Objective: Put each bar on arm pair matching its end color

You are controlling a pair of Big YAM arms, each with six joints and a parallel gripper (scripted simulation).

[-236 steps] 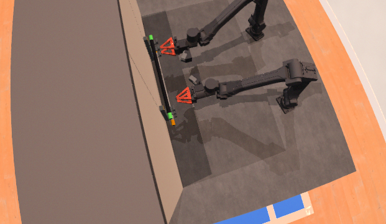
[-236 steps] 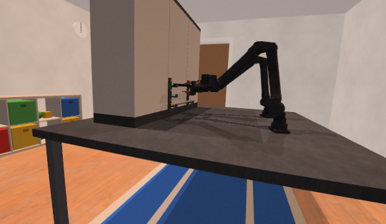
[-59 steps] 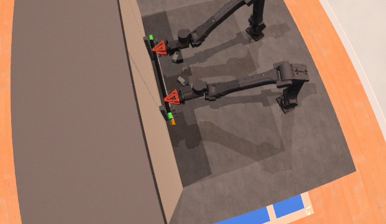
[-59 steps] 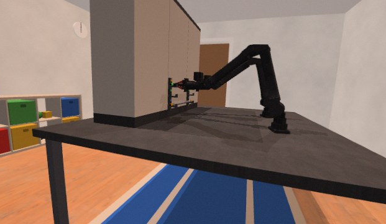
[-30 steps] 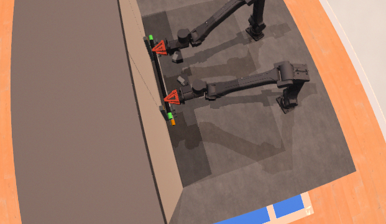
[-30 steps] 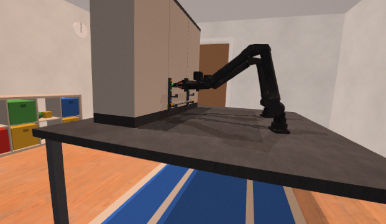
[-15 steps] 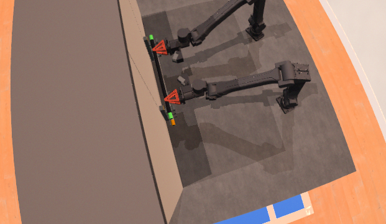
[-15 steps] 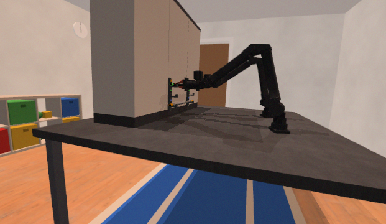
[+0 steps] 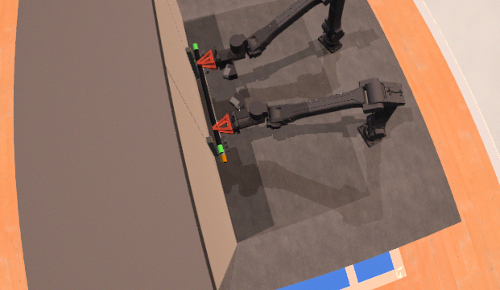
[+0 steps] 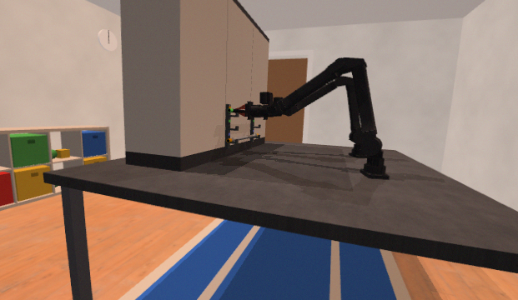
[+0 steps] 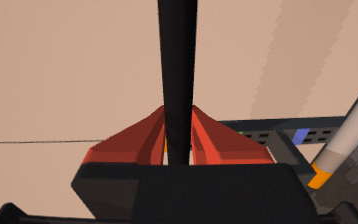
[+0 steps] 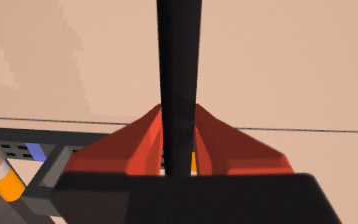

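Right now my left hand is 15 cm to the left of the black bar. Round my left hand: beige wall unit: 19 cm ahead, 14 cm to the right, 19 cm above; silver bar: 15 cm to the right, 16 cm below.
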